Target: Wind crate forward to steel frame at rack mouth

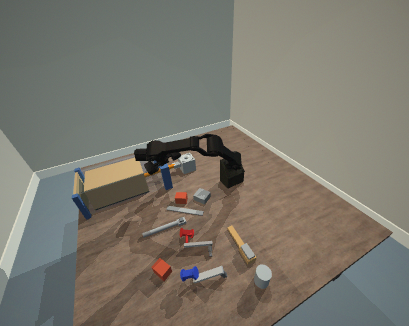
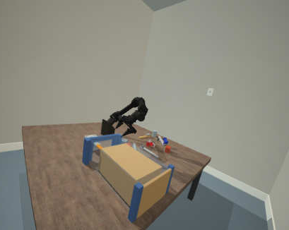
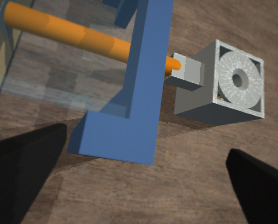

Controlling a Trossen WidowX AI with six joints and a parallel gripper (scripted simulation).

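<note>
Right now the red handle knob is 360 mm to the left of my gripper tip, 150 mm below it and 100 mm ahead of it. Round my gripper tip: blue frame 120 mm to the right, 70 mm below, 20 mm behind; grey winch 190 mm behind, 140 mm below, 100 mm to the right; grey block 190 mm to the left, 160 mm below, 100 mm behind.
</note>
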